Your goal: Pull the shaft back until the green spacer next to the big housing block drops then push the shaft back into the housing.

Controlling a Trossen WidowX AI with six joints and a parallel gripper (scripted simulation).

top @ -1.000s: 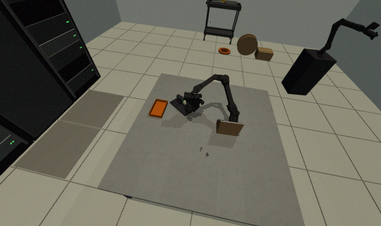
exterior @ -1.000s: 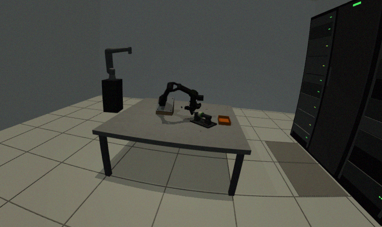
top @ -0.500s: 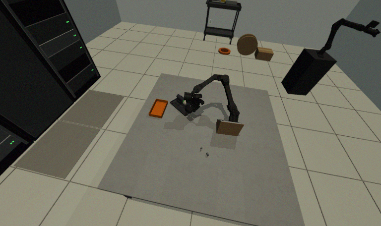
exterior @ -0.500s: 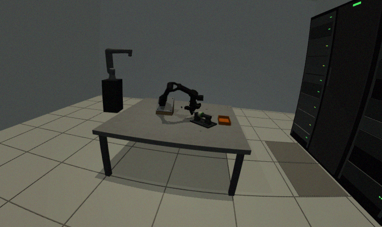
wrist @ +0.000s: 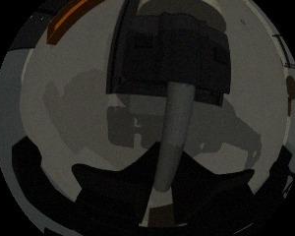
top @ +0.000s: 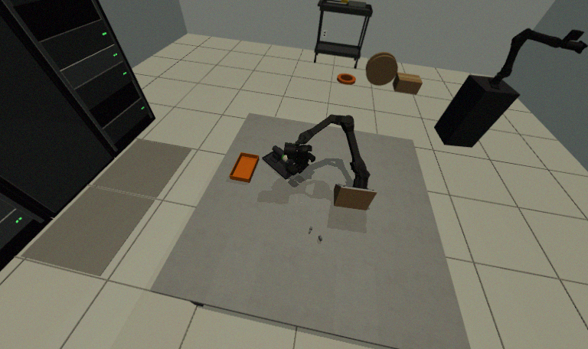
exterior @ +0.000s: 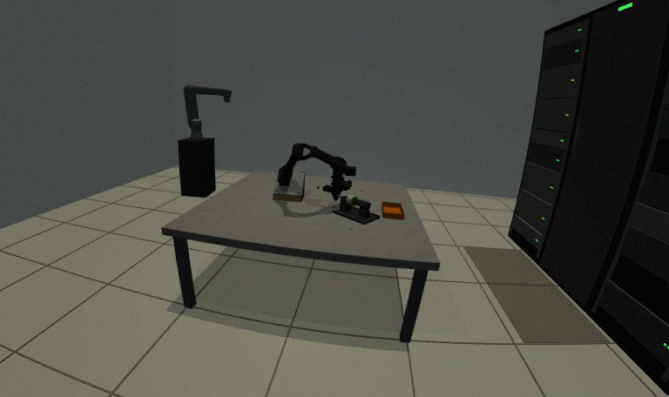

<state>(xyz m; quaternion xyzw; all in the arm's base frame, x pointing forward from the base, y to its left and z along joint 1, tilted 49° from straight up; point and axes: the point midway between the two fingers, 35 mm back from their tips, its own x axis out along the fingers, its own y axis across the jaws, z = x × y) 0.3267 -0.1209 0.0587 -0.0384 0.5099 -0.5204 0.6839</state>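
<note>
The grey shaft lies 6 cm ahead of my gripper tip, 5 cm to the right of it and 3 cm above it. Also, from my gripper tip: pale spacer (7 cm ahead, 7 cm to the right, 3 cm above); then orange tray (34 cm ahead, 3 cm to the right, 4 cm below).
</note>
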